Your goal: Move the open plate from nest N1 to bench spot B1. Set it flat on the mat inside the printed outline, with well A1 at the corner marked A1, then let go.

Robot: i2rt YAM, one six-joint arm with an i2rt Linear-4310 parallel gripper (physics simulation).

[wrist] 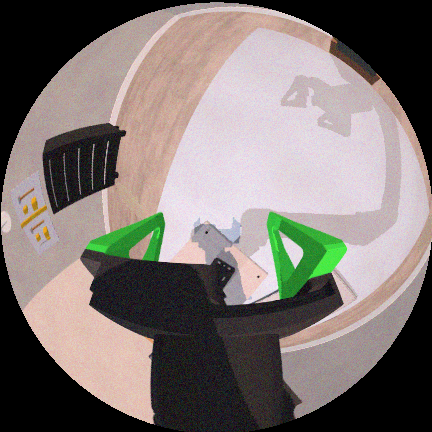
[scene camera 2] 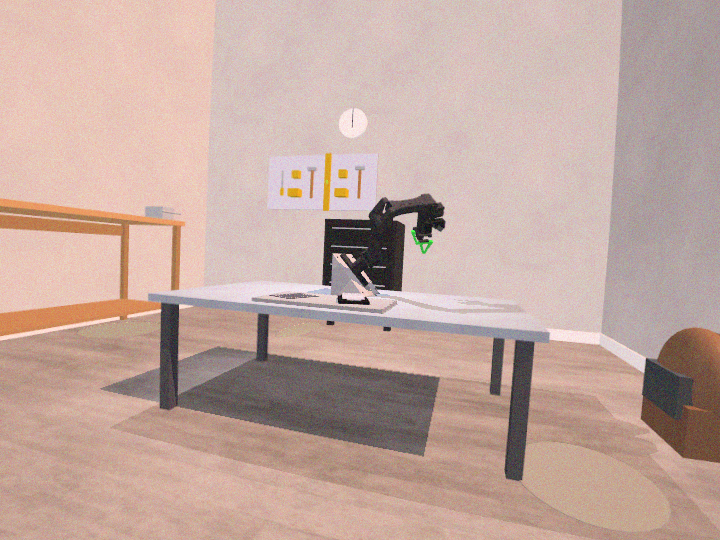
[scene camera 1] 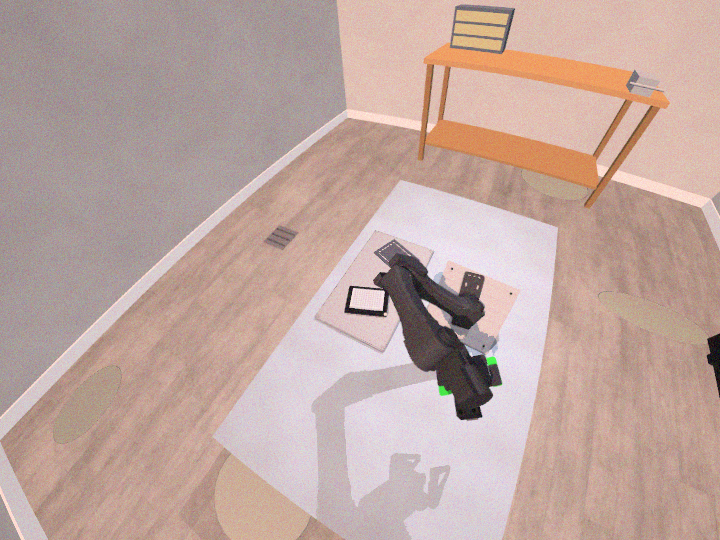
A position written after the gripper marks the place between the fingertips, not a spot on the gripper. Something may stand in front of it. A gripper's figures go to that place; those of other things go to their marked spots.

Labels:
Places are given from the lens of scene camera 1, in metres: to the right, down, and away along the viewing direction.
gripper (scene camera 1: 474,386): 0.28, 0.29, 0.63
perforated mat (scene camera 1: 376,330): 0.06, 0.23, 0.98

